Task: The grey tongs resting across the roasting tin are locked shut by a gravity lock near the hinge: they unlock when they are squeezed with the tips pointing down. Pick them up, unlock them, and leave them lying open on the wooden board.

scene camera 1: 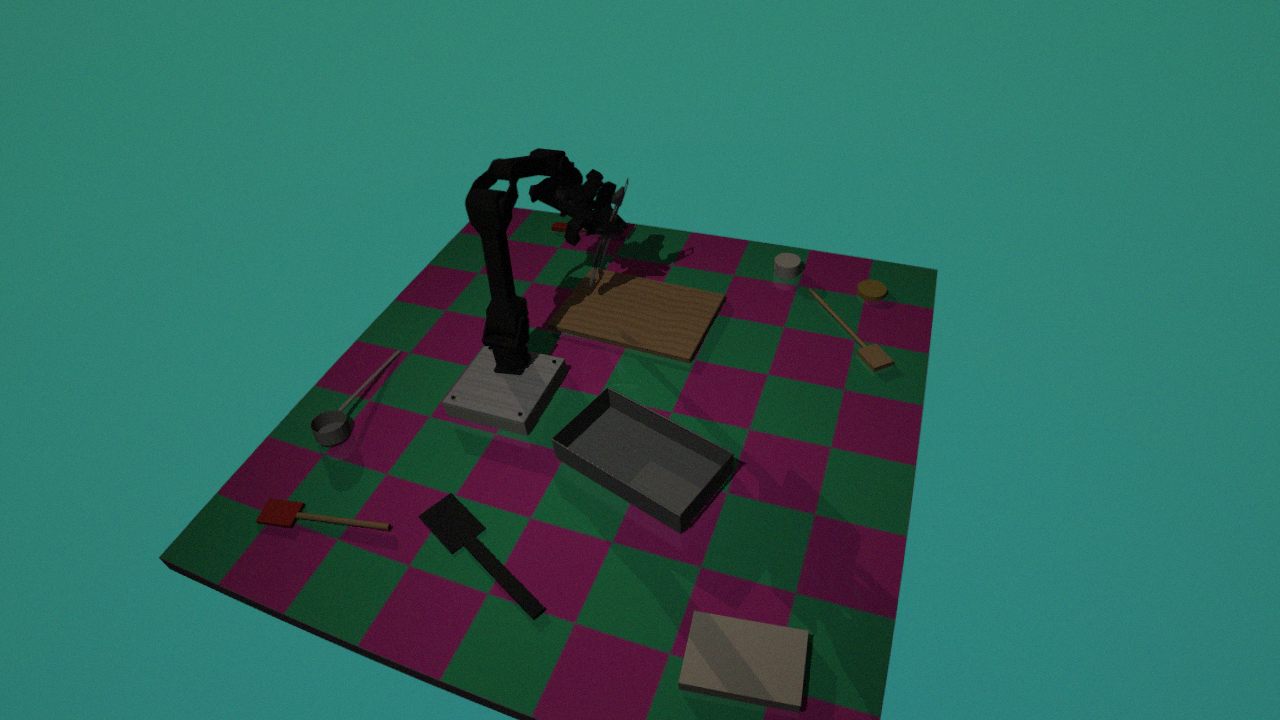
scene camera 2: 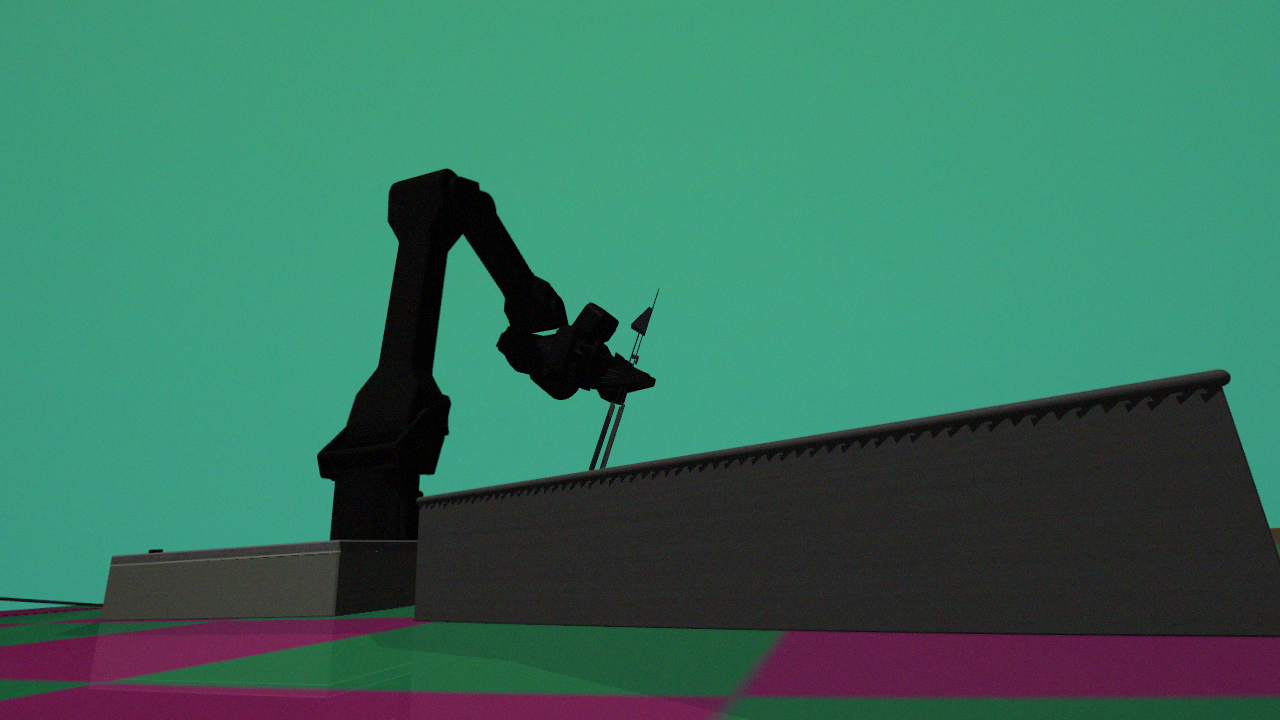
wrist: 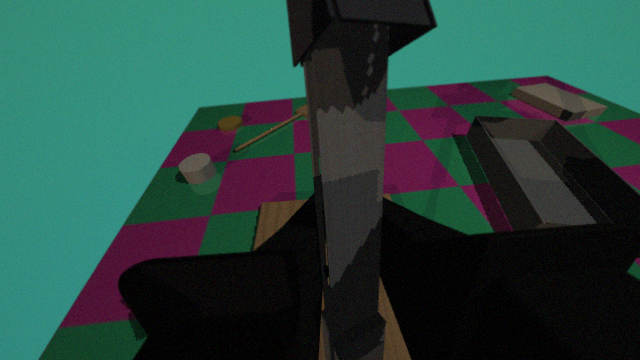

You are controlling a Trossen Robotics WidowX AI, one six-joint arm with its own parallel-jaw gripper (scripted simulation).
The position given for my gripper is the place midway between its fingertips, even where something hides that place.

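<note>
There's a black spatula [scene camera 1: 449, 520] in scene camera 1, but it's out of frame in scene camera 2, and in the wrist view it's out of frame too. Scene camera 1 also gives me a red spatula [scene camera 1: 281, 513], a wooden board [scene camera 1: 655, 317] and a roasting tin [scene camera 1: 666, 470], and then there's a beige slab [wrist: 568, 106] in the wrist view. As for my gripper [scene camera 2: 651, 380], you'd see it in scene camera 1 [scene camera 1: 625, 229] as well, and in the wrist view [wrist: 340, 198].
</note>
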